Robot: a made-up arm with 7 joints.
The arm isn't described. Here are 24 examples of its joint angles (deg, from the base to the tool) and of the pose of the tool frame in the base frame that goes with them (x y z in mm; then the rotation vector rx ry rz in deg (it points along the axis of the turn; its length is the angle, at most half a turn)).
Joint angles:
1: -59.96 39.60 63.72 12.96 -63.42 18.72 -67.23
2: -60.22 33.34 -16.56 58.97 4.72 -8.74 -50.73
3: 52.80 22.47 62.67 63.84 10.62 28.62 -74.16
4: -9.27 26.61 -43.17 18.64 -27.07 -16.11 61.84
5: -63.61 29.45 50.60 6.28 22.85 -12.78 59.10
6: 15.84 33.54 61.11 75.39 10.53 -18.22 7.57
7: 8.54 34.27 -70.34 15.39 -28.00 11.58 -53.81
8: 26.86 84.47 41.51 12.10 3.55 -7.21 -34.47
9: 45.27 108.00 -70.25 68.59 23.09 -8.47 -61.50
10: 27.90 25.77 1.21 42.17 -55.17 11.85 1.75
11: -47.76 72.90 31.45 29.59 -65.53 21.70 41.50
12: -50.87 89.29 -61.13 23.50 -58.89 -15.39 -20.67
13: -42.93 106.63 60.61 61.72 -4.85 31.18 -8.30
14: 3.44 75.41 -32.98 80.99 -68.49 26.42 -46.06
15: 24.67 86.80 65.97 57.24 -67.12 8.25 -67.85
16: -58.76 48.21 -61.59 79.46 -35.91 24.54 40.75
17: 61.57 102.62 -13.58 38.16 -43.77 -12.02 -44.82
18: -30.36 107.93 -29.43 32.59 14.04 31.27 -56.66
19: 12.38 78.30 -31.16 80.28 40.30 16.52 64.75
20: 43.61 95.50 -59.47 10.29 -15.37 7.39 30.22
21: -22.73 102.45 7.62 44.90 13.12 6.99 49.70
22: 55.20 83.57 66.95 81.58 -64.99 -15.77 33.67
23: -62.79 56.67 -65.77 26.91 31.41 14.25 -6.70
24: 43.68 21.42 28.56 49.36 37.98 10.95 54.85
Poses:
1: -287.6 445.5 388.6 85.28 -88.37 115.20
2: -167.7 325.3 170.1 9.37 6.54 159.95
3: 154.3 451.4 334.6 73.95 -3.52 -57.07
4: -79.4 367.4 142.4 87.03 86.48 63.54
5: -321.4 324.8 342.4 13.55 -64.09 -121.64
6: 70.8 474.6 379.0 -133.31 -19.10 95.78
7: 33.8 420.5 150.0 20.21 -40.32 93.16
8: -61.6 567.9 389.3 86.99 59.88 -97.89
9: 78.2 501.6 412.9 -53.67 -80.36 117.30
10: 168.5 382.6 224.0 -9.66 -11.16 139.02
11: -45.2 535.5 437.2 -112.36 14.18 -128.60
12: 4.4 562.8 407.8 105.74 7.52 22.48
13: 176.7 428.5 588.7 -35.39 -73.26 136.37
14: 187.2 371.5 350.2 -6.64 -86.35 55.78
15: -122.2 489.1 602.6 40.95 144.13 -35.69
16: -187.4 250.6 216.2 103.65 66.30 41.00
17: -85.1 531.0 562.5 -30.49 -134.54 98.25
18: 62.3 538.5 522.1 39.71 -121.61 97.25
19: 141.0 357.7 333.1 15.38 83.81 96.25
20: -114.7 539.5 479.1 -52.98 14.15 -156.78
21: 89.7 496.5 498.1 28.12 16.95 148.97
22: -195.3 424.3 559.3 58.26 108.08 -125.43
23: -226.0 459.3 344.6 128.52 17.97 114.11
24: 212.1 340.6 314.7 -96.34 88.13 47.86
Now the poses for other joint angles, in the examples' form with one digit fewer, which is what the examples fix.
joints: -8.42 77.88 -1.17 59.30 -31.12 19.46 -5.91
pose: 107 493 399 19.7 -56.1 132.5
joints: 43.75 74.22 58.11 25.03 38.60 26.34 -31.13
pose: 18 543 390 107.9 -17.7 -56.0
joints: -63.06 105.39 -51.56 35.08 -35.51 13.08 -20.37
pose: 82 544 427 104.2 -36.6 30.3
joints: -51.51 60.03 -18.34 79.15 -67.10 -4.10 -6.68
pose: 22 370 203 43.5 0.5 61.8
